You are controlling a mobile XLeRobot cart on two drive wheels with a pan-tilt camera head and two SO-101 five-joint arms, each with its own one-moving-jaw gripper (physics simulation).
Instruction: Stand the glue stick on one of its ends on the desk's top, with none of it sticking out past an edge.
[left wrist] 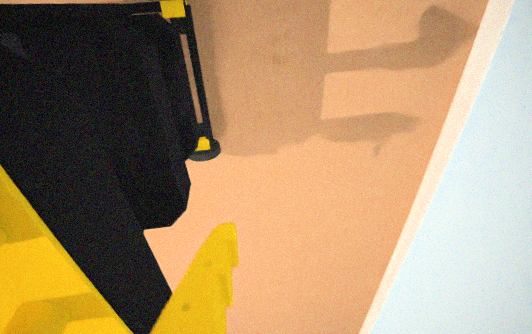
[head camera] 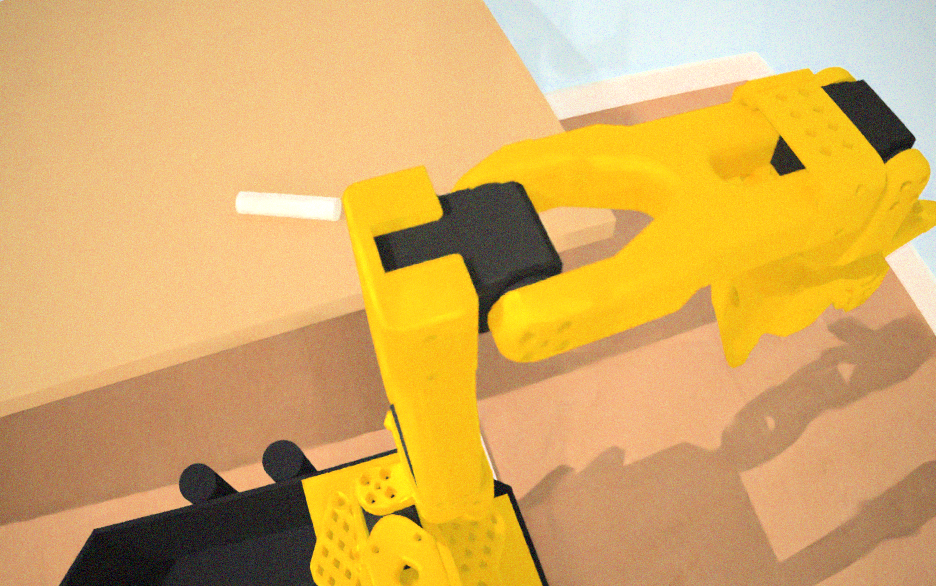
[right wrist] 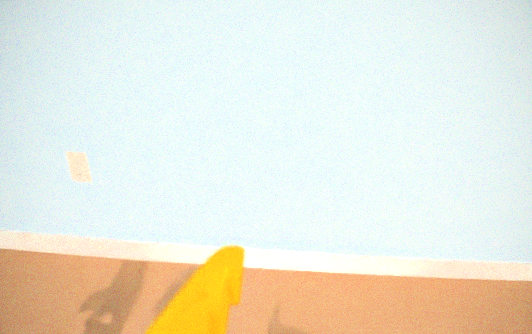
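Seen in the pictures: left hand, its tool point: (left wrist: pixel 235 238) (head camera: pixel 738 357); right hand, its tool point: (right wrist: pixel 242 268); left arm's base, origin of its link: (head camera: pixel 400 522).
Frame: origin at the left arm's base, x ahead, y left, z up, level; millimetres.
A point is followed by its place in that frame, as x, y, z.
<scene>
The white glue stick (head camera: pixel 287 206) @[-23, 289, -38] lies on its side on the tan desk top (head camera: pixel 199 83) @[-97, 526, -55], well in from the front edge, and touches nothing. My left arm (head camera: pixel 631 203) @[108, 8, 225] reaches to the right, past the desk's corner and over the floor, away from the stick. In the left wrist view only one notched jaw of the left gripper (left wrist: pixel 230 238) @[192, 6, 82] shows, over bare floor, so it is fully open and empty. The right gripper (right wrist: pixel 235 259) also shows one jaw only, facing the wall, open and empty.
The desk's front edge (head camera: pixel 231 336) @[-93, 198, -63] runs across the head view with brown floor (head camera: pixel 643 413) @[421, 260, -775] below it. My black base (left wrist: pixel 104 108) @[-58, -103, -375] and a wheel (left wrist: pixel 204 154) fill the left of the left wrist view. A white baseboard (right wrist: pixel 365 266) @[1139, -730, -733] and pale blue wall (right wrist: pixel 264 108) @[1152, -296, -129] stand behind.
</scene>
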